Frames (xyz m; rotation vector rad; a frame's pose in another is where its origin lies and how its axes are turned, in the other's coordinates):
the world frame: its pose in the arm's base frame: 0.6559 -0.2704 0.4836 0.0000 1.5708 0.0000
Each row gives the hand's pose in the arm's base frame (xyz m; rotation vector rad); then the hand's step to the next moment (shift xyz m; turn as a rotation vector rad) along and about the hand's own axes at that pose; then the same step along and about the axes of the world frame.
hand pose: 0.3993 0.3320 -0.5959 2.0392 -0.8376 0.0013
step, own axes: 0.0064 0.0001 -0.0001 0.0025 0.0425 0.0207
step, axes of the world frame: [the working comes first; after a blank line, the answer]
step, axes of the arm's base frame: 0.0049 -0.0035 0.0021 -0.0282 -0.0322 0.0202

-0.0021 -0.0035 0.0049 -0.0202 -0.0322 -0.0282
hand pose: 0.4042 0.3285 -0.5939 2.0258 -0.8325 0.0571
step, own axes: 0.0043 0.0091 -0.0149 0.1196 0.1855 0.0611
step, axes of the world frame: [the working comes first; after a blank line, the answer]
step, axes of the arm's base frame: 0.0021 0.0059 0.0168 -0.0314 -0.1763 0.1428

-0.0168 0.0059 0.0021 -0.1428 -0.1763 -0.0314
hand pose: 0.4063 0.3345 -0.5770 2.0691 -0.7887 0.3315
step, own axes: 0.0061 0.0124 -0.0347 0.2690 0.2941 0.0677
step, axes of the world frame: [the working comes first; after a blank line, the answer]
step, axes of the arm's base frame: -0.0014 0.0204 0.0313 0.0124 -0.2885 0.2829

-0.0313 0.0204 -0.0014 -0.2829 -0.2885 0.0124
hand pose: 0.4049 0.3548 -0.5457 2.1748 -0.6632 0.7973
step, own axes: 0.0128 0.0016 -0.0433 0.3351 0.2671 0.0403
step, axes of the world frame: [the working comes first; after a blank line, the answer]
step, axes of the arm's base frame: -0.0070 0.0293 0.0337 0.0656 -0.2651 0.3327

-0.0337 0.0293 -0.0070 -0.3327 -0.2651 0.0656
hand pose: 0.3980 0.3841 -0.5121 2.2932 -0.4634 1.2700
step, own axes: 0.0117 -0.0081 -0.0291 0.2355 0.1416 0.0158
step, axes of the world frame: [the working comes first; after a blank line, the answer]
step, axes of the arm's base frame: -0.0102 0.0221 0.0214 0.0606 -0.1411 0.2284

-0.0214 0.0221 -0.0102 -0.2284 -0.1411 0.0606
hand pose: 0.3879 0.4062 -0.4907 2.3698 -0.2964 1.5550
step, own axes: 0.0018 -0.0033 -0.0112 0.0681 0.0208 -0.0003
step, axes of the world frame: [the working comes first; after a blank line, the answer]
step, axes of the arm's base frame: -0.0078 0.0070 0.0054 0.0199 -0.0202 0.0653

-0.0054 0.0070 -0.0078 -0.0653 -0.0202 0.0199
